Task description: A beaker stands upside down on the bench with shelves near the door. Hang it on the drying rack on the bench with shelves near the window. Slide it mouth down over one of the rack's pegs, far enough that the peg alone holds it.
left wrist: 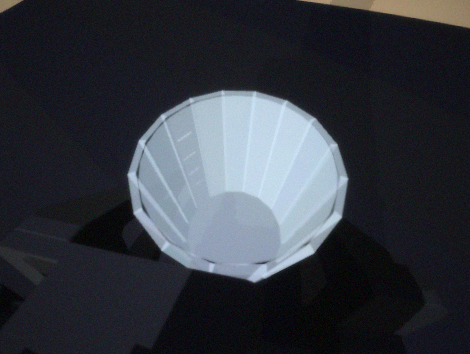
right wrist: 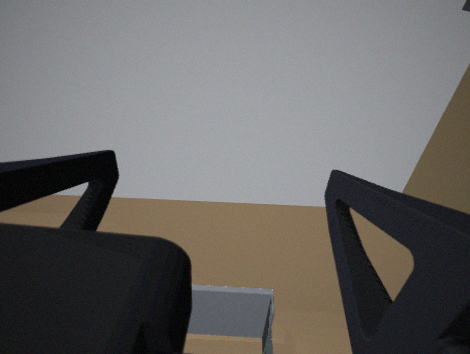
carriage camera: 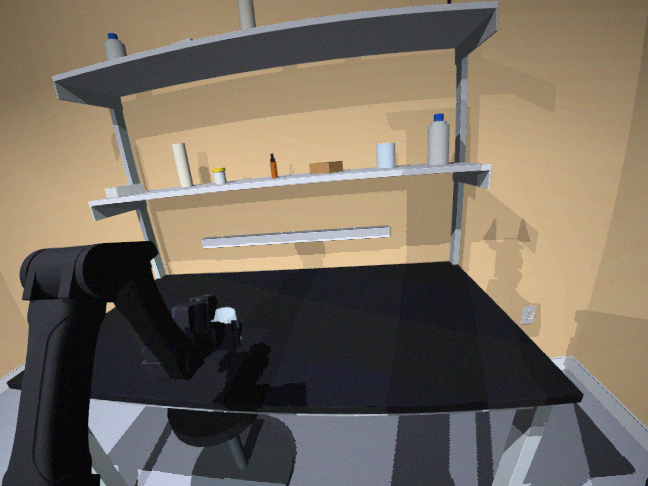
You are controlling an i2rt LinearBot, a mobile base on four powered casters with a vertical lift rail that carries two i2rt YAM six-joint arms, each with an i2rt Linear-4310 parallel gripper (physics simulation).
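Frame: origin at the left arm's base, x ahead, y left, z up, level; millimetres.
Where they show: left gripper, fingertip midpoint: [left wrist: 241, 182] [carriage camera: 228, 326]; right gripper, fingertip midpoint: [right wrist: 222, 172].
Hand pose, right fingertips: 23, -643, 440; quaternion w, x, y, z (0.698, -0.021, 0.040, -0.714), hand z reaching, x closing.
Things, the pixels of their top centre, and the offset from my right fingertips, as dx, dy, dz. Level surfaces: height alone.
- beaker at its top centre: [left wrist: 237, 158] [carriage camera: 221, 314] +462, +651, -376
- black bench at its surface level: dz -525
- lower shelf at its surface level: dz -68
- round dark stool at its top centre: [carriage camera: 216, 392] +587, +830, -804
The beaker [carriage camera: 225, 314] [left wrist: 235, 150] is pale and see-through. It shows at the left of the black bench top in the carriage view and fills the middle of the left wrist view. My left gripper [carriage camera: 224, 325] [left wrist: 241, 182] is shut on it, with one dark finger on each side. The fingers and their shadows hide its lower part, so I cannot tell whether it touches the bench or hangs just above it. My right gripper [right wrist: 222, 172] is open and empty, in front of wall and ceiling. The drying rack does not show in these views.
The black bench [carriage camera: 366, 340] has a lower shelf [carriage camera: 293, 178] and an upper shelf [carriage camera: 293, 49] behind it, holding bottles, jars and boxes. A light rail [carriage camera: 298, 236] runs along the wall below. A round dark stool [carriage camera: 209, 428] stands under the bench's front edge.
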